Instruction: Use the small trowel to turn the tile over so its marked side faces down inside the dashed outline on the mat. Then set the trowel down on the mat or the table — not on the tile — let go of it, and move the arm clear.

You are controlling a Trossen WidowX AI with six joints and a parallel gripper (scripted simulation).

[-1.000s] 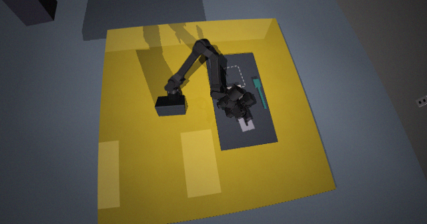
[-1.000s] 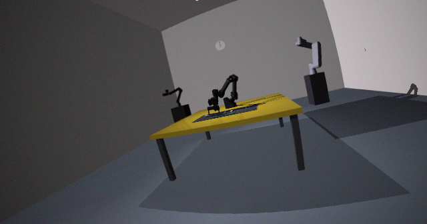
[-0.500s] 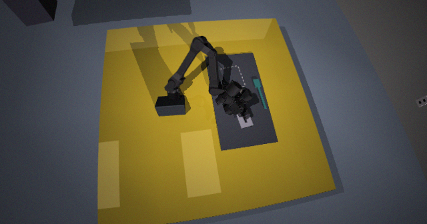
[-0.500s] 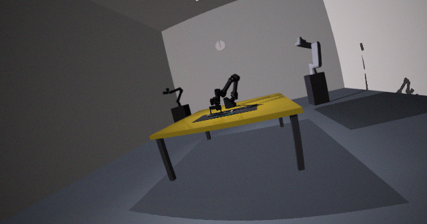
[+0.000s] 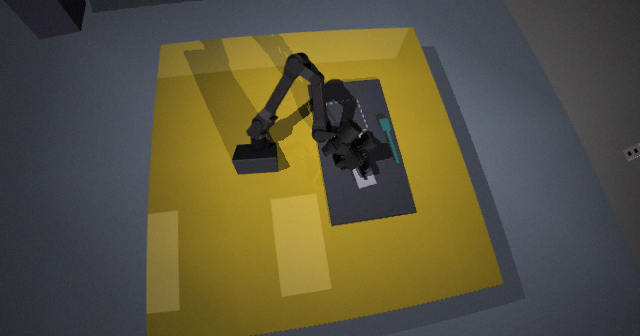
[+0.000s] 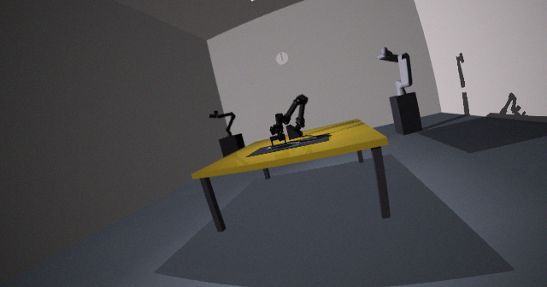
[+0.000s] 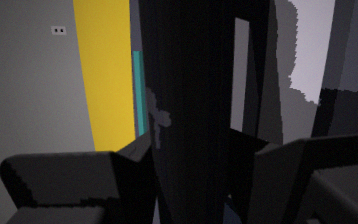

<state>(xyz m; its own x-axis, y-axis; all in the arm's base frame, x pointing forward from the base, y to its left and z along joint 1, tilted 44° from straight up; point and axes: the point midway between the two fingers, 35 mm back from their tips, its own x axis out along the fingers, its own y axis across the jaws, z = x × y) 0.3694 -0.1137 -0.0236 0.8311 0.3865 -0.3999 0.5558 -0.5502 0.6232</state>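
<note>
The dark mat lies 70 mm to the left of my gripper tip and 70 mm below it. The rest, counted from my gripper tip: tile (100 mm to the left, 50 mm below, 20 mm behind); then teal trowel (140 mm ahead, 80 mm to the left, 50 mm below).
</note>
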